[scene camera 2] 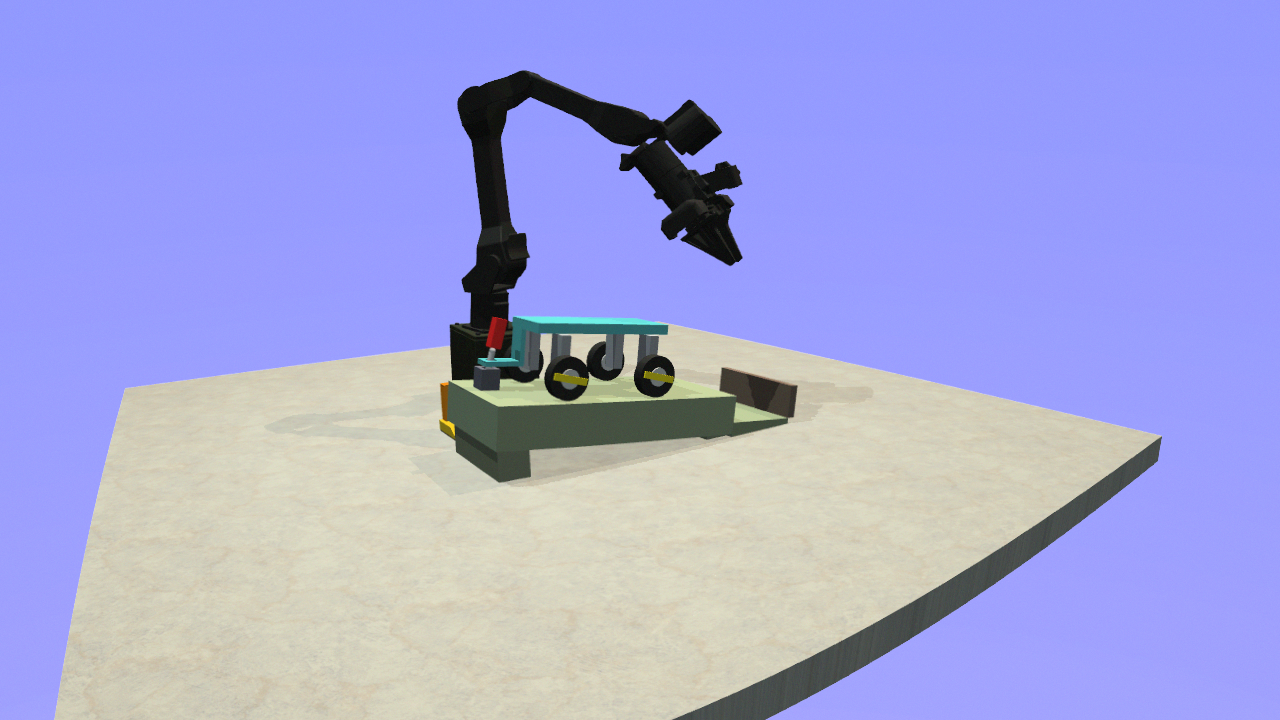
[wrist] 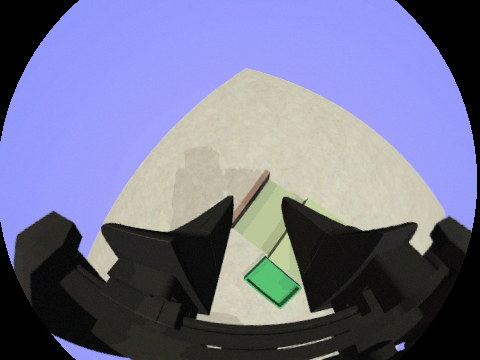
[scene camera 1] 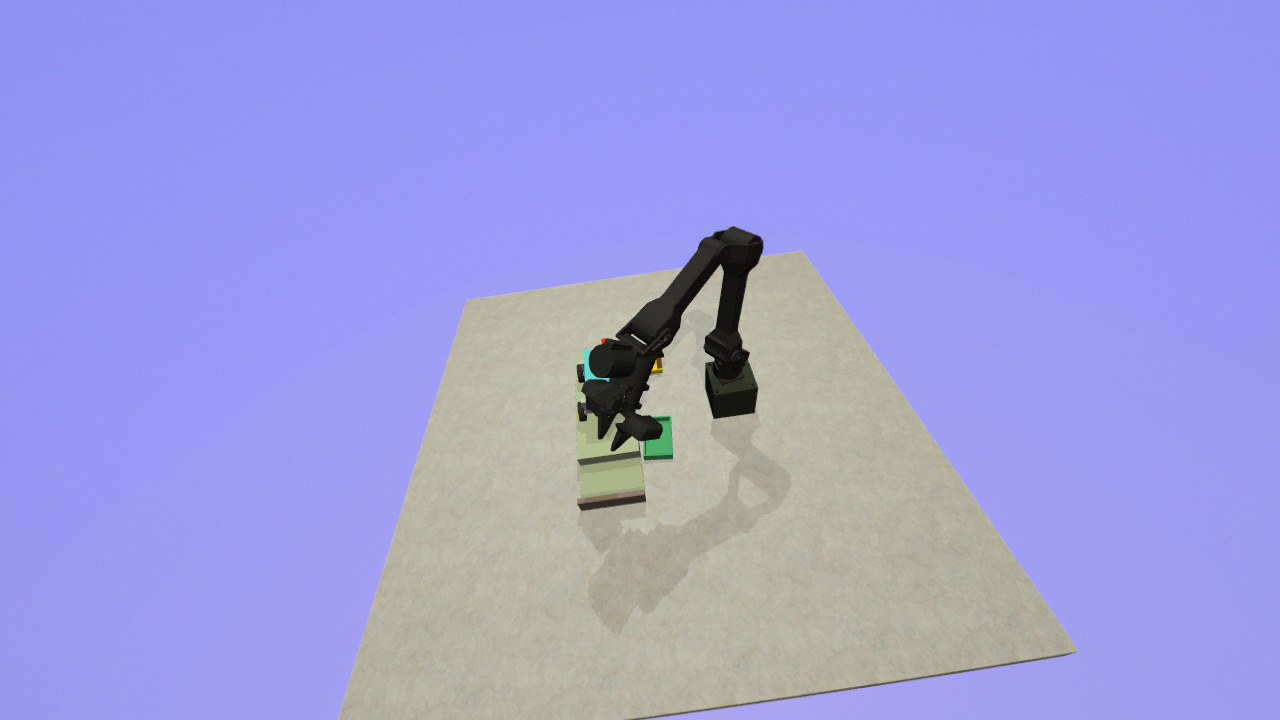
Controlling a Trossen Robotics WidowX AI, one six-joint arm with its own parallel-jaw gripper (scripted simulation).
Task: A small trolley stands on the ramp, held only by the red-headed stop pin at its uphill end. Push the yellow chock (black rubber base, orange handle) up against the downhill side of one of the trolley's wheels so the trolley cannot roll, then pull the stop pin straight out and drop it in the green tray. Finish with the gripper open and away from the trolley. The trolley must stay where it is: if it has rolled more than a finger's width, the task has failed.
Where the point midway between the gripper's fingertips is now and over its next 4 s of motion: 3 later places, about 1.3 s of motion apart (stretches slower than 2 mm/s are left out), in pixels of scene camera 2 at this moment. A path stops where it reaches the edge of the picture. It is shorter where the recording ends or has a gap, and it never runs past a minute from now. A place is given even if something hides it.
My gripper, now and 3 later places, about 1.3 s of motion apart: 736,262; 516,300; 443,366; 446,399
